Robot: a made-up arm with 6 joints. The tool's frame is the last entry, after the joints. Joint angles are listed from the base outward. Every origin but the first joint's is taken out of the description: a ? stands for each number. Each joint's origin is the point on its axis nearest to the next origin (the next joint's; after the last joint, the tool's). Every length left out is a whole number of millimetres.
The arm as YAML. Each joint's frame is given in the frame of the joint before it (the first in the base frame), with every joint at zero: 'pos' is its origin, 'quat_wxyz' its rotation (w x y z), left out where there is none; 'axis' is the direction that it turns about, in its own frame. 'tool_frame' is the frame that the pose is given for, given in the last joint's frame.
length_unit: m
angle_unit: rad
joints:
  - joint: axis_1
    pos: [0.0, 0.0, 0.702]
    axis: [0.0, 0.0, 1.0]
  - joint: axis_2
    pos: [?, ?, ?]
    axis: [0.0, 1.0, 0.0]
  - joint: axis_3
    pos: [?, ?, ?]
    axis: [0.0, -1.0, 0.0]
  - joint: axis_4
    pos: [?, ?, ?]
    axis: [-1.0, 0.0, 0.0]
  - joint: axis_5
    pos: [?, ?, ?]
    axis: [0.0, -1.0, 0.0]
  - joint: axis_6
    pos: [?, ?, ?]
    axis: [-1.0, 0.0, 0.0]
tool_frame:
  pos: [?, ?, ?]
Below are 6 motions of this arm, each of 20 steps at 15 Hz.
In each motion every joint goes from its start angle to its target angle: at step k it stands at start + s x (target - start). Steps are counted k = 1, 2, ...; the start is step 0. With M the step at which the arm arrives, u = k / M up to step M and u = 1 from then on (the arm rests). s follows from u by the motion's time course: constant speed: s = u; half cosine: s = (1 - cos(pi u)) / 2; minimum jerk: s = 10 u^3 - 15 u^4 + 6 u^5.
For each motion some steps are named. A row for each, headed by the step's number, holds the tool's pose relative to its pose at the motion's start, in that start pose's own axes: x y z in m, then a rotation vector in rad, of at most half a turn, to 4 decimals.
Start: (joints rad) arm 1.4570 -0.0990 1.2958 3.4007 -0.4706 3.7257
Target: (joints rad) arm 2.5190 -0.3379 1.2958 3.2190 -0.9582 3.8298
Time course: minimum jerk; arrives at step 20
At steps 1, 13, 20:
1: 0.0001 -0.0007 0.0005 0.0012 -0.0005 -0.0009
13: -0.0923 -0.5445 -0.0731 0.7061 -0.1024 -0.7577
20: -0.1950 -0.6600 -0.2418 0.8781 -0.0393 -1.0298

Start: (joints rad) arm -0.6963 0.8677 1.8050 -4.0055 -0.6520 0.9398
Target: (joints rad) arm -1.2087 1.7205 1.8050 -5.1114 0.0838 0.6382
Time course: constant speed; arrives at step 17
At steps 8, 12, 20:
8: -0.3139 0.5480 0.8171 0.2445 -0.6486 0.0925
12: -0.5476 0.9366 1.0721 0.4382 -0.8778 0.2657
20: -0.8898 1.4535 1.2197 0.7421 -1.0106 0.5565

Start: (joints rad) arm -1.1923 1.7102 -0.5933 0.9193 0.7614 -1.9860
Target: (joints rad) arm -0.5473 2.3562 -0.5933 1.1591 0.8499 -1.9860
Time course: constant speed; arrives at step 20
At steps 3, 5, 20:
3: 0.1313 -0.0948 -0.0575 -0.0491 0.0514 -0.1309
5: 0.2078 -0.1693 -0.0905 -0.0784 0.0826 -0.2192
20: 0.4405 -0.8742 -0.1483 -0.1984 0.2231 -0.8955

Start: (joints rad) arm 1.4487 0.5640 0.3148 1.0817 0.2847 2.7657
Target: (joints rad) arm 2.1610 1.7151 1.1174 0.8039 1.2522 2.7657
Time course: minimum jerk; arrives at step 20
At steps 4, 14, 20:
4: 0.0900 -0.0883 -0.0032 0.0166 0.0635 -0.0609
14: 0.4748 -1.7630 0.0579 0.3596 0.8422 -0.8105
20: 0.3397 -2.1143 0.1347 0.4610 0.9821 -0.9478

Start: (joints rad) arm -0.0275 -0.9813 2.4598 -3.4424 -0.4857 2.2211
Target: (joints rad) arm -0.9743 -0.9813 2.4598 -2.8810 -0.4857 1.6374
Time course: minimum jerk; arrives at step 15
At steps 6, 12, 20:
6: -0.1278 0.2515 -0.4744 0.2369 0.2782 0.1022
12: -0.6837 0.9451 -1.0771 0.7056 0.8302 0.2931
20: -0.7505 1.0160 -1.1042 0.7482 0.8818 0.3105

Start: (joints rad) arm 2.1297 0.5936 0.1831 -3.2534 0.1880 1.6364
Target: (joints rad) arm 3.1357 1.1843 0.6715 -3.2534 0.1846 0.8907
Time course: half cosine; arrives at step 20
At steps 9, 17, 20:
9: 0.1937 -0.2231 -0.8452 0.0663 0.3286 -0.1142
17: -0.0465 -0.9091 -1.8189 0.1014 0.6543 -0.3791
20: -0.1000 -1.0027 -1.8975 0.1010 0.6813 -0.4127

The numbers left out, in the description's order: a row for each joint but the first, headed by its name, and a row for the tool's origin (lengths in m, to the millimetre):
axis_2: 0.149 0.0 0.0
axis_3: 0.0 0.0 1.285
axis_4: 0.783 0.0 0.19
axis_5: 0.0 0.0 0.0
axis_6: 0.237 0.0 0.0
tool: 0.0 0.0 0.0

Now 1 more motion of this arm.
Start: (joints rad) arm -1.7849 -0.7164 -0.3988 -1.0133 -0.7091 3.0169
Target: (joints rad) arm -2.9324 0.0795 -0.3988 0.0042 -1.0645 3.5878
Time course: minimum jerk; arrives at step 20
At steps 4, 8, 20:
4: 0.0494 0.0343 -0.0438 -0.0434 0.0184 0.1055
8: 0.1689 0.2533 -0.2711 -0.1597 0.0159 0.5762
20: -0.3504 0.9829 -0.6369 0.1574 -0.5507 1.3852

